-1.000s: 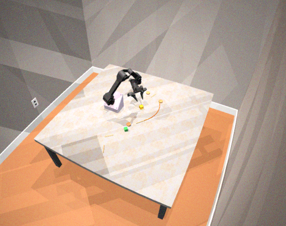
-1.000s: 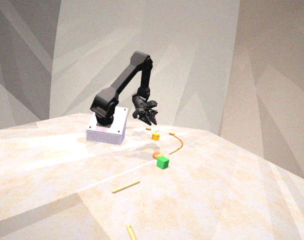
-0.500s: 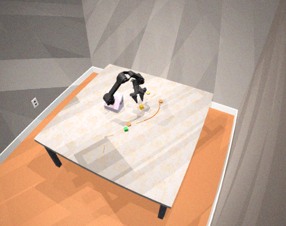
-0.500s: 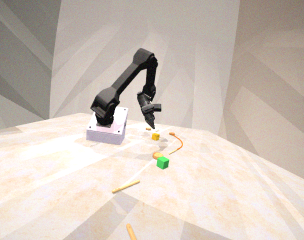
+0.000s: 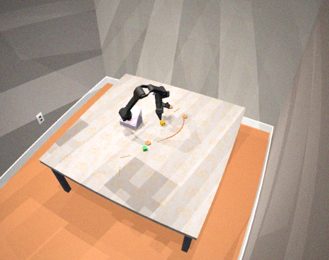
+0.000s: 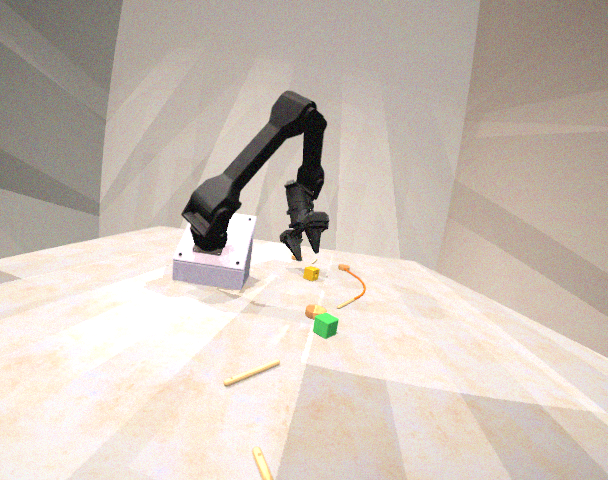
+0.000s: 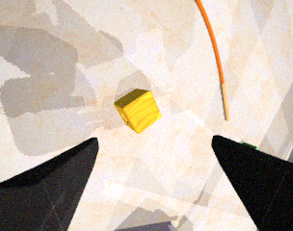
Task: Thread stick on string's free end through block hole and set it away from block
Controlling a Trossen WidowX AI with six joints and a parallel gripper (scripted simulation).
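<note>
My gripper tip is now 20 mm short of the yellow wooden block and 40 mm above it. Round my gripper tip: thin wooden stick (100 mm ahead, 150 mm to the right, 60 mm below); then green cube (20 mm ahead, 300 mm to the right, 50 mm below).
</note>
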